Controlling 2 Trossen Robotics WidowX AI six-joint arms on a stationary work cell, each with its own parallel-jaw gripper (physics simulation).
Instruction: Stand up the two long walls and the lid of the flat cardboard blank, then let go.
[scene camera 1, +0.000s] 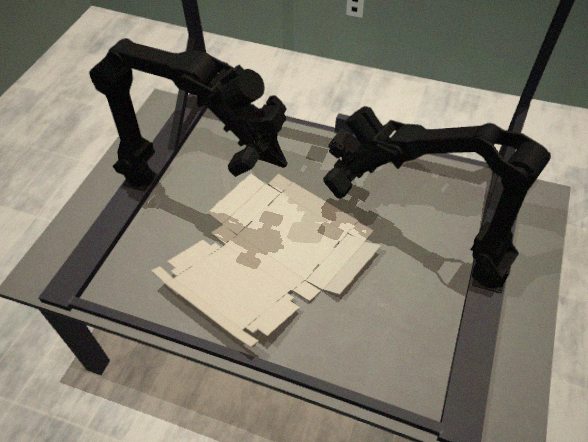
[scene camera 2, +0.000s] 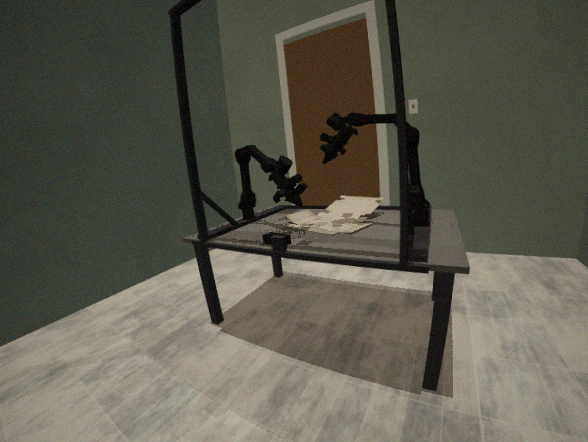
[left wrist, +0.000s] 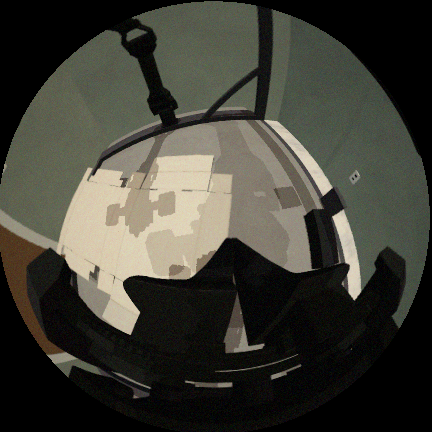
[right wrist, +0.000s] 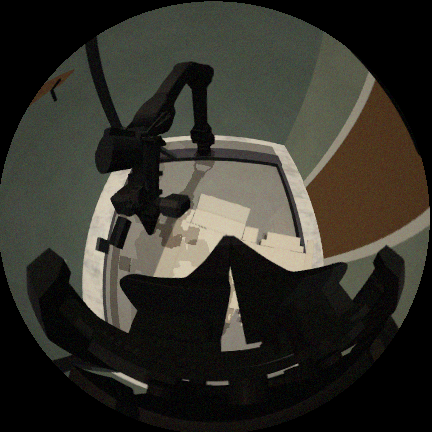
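Seen in the pictures: left gripper, fingertip midpoint: (scene camera 2: 301, 206) (left wrist: 229, 242) (right wrist: 150, 233); right gripper, fingertip midpoint: (scene camera 1: 285, 166) (scene camera 2: 323, 163) (right wrist: 227, 240); left arm's base at its link origin: (scene camera 1: 488, 278) (scene camera 2: 248, 218) (right wrist: 203, 151); right arm's base at its link origin: (scene camera 1: 139, 180) (scene camera 2: 421, 224) (left wrist: 169, 122).
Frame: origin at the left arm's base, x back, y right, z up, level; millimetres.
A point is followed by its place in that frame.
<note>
The cream cardboard blank (scene camera 1: 300, 260) {y -88, x -428, z -18 mm} (scene camera 2: 350, 207) {y -218, x -536, z 21 mm} (left wrist: 100, 220) {y -174, x -528, z 7 mm} lies spread on the table. Its lid panel (scene camera 1: 215, 285) {y -246, x -574, z 34 mm}, toward the front left in scene camera 1, looks slightly raised, with a shadow under its outer edge. One long side wall (scene camera 1: 240, 200) {y 35, x -640, z -15 mm} (left wrist: 185, 170) {y 55, x -621, z -18 mm} lies about flat; the other wall (scene camera 1: 350, 265) {y -73, x -307, z 0 mm} (right wrist: 220, 215) {y -72, x -322, z -7 mm} lies low, with a thin shadow at its edge. My left gripper (scene camera 2: 300, 204) {y 107, x -419, z 93 mm} (left wrist: 229, 242) {y 107, x -419, z 93 mm} (right wrist: 150, 233) {y 107, x -419, z 93 mm} is shut and empty near the blank's back edge; its tips are hidden in scene camera 1. My right gripper (scene camera 1: 286, 164) {y -53, x -469, z 270 mm} (scene camera 2: 325, 161) {y -53, x -469, z 270 mm} (right wrist: 227, 240) {y -53, x -469, z 270 mm} is shut and empty, high above the blank.
Dark rails (scene camera 1: 97, 250) {y -234, x -897, z 1 mm} border the table. A small dark block (scene camera 2: 276, 240) (left wrist: 322, 240) stands at the table edge behind the blank as scene camera 1 sees it. Upright posts (scene camera 1: 194, 30) {y 342, x -876, z 240 mm} (scene camera 2: 185, 120) {y 370, x -40, z 526 mm} rise at the sides. Arm shadows fall across the blank and the table.
</note>
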